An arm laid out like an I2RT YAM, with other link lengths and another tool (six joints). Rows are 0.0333 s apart.
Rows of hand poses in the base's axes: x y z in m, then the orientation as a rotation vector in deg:
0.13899, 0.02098, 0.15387, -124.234, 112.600, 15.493
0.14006, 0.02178, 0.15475, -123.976, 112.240, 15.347
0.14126, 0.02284, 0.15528, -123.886, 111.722, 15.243
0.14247, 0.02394, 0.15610, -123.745, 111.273, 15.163
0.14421, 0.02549, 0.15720, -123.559, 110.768, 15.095
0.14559, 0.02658, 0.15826, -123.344, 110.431, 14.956
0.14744, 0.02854, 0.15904, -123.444, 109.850, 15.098
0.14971, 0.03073, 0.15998, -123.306, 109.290, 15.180
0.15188, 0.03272, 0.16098, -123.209, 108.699, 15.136
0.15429, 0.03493, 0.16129, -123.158, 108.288, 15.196
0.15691, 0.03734, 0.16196, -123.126, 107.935, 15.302
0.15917, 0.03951, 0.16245, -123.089, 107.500, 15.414
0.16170, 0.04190, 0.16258, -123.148, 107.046, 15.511
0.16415, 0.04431, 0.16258, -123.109, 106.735, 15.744
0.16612, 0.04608, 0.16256, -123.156, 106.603, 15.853
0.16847, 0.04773, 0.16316, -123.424, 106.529, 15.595
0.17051, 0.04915, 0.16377, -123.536, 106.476, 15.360
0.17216, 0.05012, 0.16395, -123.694, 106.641, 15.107
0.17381, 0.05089, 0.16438, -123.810, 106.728, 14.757
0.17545, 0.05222, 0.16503, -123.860, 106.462, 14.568
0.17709, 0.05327, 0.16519, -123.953, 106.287, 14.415
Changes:
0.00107, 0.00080, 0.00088, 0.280, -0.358, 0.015
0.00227, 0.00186, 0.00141, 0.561, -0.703, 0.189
0.00348, 0.00296, 0.00223, 0.844, -1.021, 0.310
0.00522, 0.00451, 0.00333, 1.187, -1.378, 0.434
0.00660, 0.00560, 0.00439, 1.432, -1.704, 0.463
0.00845, 0.00756, 0.00517, 1.730, -1.865, 0.786
0.01072, 0.00975, 0.00611, 2.132, -2.145, 0.974
0.01289, 0.01174, 0.00711, 2.476, -2.492, 1.188
0.01530, 0.01395, 0.00742, 2.741, -2.676, 1.353
0.01792, 0.01636, 0.00809, 2.983, -2.799, 1.506
0.02018, 0.01853, 0.00858, 3.272, -2.958, 1.694
0.02271, 0.02092, 0.00871, 3.509, -3.096, 1.941
0.02516, 0.02333, 0.00871, 3.783, -3.128, 2.082
0.02713, 0.02510, 0.00869, 3.866, -3.109, 2.176
0.02948, 0.02675, 0.00929, 3.645, -3.183, 2.328
0.03152, 0.02817, 0.00990, 3.513, -3.296, 2.392
0.03317, 0.02914, 0.01008, 3.235, -3.296, 2.378
0.03482, 0.02991, 0.01051, 2.984, -3.405, 2.371
0.03646, 0.03124, 0.01116, 3.014, -3.618, 2.505
0.03810, 0.03229, 0.01132, 2.987, -3.750, 2.622

